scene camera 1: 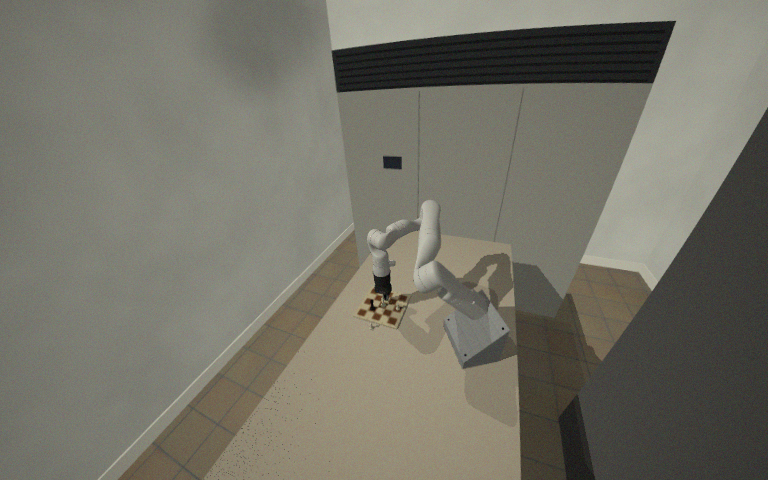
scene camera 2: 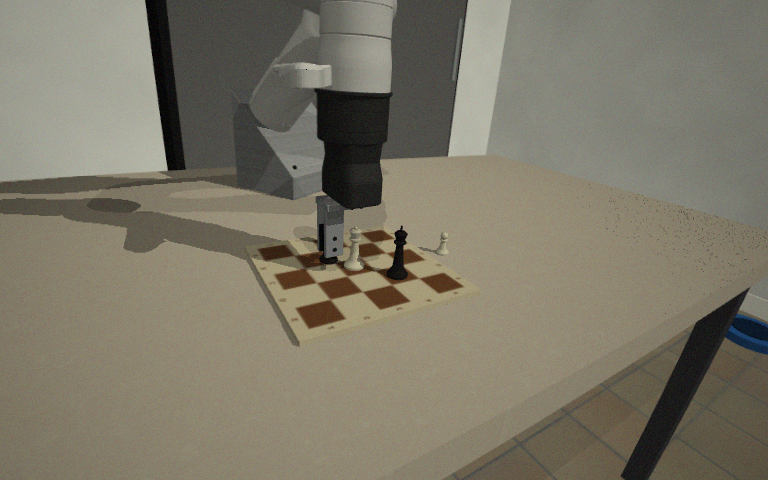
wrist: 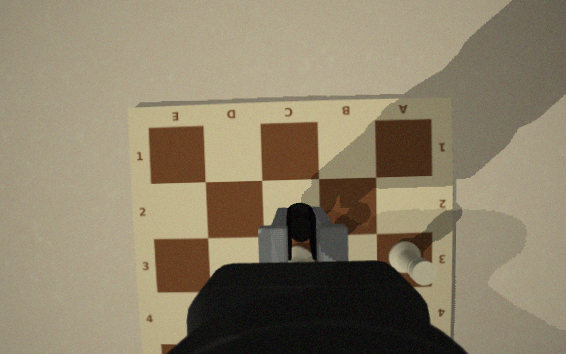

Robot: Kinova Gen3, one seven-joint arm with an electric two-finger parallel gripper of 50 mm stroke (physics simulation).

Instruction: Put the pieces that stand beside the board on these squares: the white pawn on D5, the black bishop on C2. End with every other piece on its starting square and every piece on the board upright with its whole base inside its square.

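Pixels of known places: gripper, fingertip midpoint: (scene camera 1: 386,297) (scene camera 2: 330,252) (wrist: 300,225); arm's base at its link origin: (scene camera 1: 476,308) (scene camera 2: 271,113).
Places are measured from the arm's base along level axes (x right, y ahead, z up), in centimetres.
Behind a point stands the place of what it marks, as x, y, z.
My gripper (scene camera 1: 385,297) @(5.0, 41.4, -11.6) (scene camera 2: 329,254) @(5.0, 41.4, -11.6) (wrist: 300,225) @(5.0, 41.4, -11.6) is shut on the black bishop (scene camera 2: 328,259) @(5.5, 42.1, -12.1) (wrist: 300,222) @(5.7, 41.4, -9.0), whose dark base shows below the fingers. It holds the bishop upright, a little above square C2 of the board (scene camera 1: 390,326) @(-8.8, 34.0, -14.0) (scene camera 2: 419,306) @(-0.3, 52.6, -13.9) (wrist: 137,290). The white pawn (scene camera 1: 372,326) @(-11.8, 41.5, -13.7) (scene camera 2: 442,244) @(-11.7, 42.1, -13.0) stands upright on the table beside the board's row 5 side. The white king (scene camera 1: 383,303) @(1.5, 41.4, -12.2) (scene camera 2: 353,257) @(2.2, 42.1, -12.4) stands on C3, close to the fingers; the wrist view hides most of it. The black king (scene camera 1: 372,305) @(-2.1, 45.6, -11.4) (scene camera 2: 398,257) @(-1.5, 46.2, -11.3) stands upright on D4.
A white piece that looks like a rook (scene camera 1: 398,308) @(1.7, 33.8, -13.2) (wrist: 406,257) @(2.5, 34.7, -12.4) stands on A3; the finger mostly hides it in scene camera 2. The arm's grey base block (scene camera 1: 475,333) @(-9.3, -1.1, -3.6) (scene camera 2: 271,164) @(2.3, 7.4, -8.5) stands on the table beyond the board's A side. Arm shadows cross the board's A1 corner.
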